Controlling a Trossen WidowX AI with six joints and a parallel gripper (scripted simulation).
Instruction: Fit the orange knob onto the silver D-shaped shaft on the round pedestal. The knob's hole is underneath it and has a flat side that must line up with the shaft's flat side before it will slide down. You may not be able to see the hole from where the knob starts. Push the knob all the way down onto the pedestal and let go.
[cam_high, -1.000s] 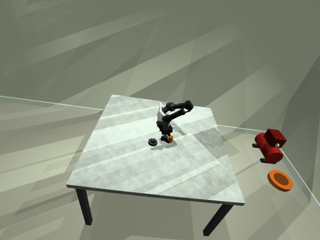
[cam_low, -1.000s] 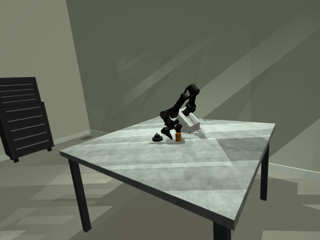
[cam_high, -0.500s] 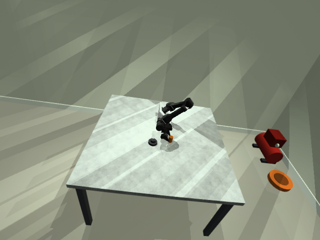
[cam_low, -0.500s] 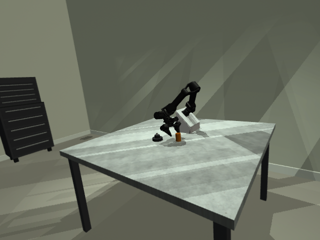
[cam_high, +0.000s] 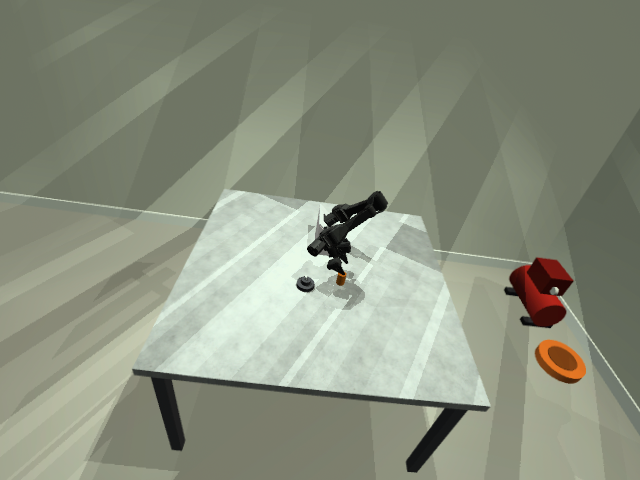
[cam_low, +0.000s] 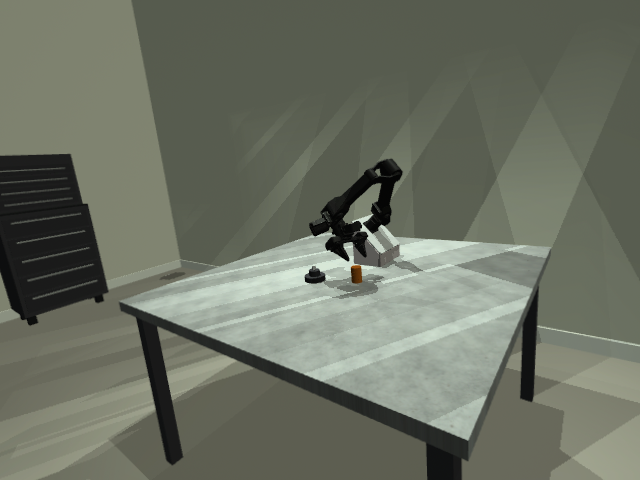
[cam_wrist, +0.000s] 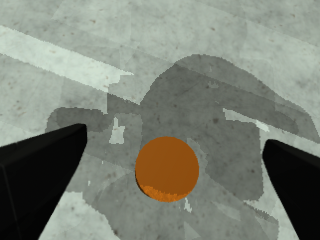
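The orange knob lies 5 cm below my gripper tip and 1 cm to the right of it. Also, from my gripper tip: pedestal: 18 cm to the right, 6 cm below, 4 cm ahead.
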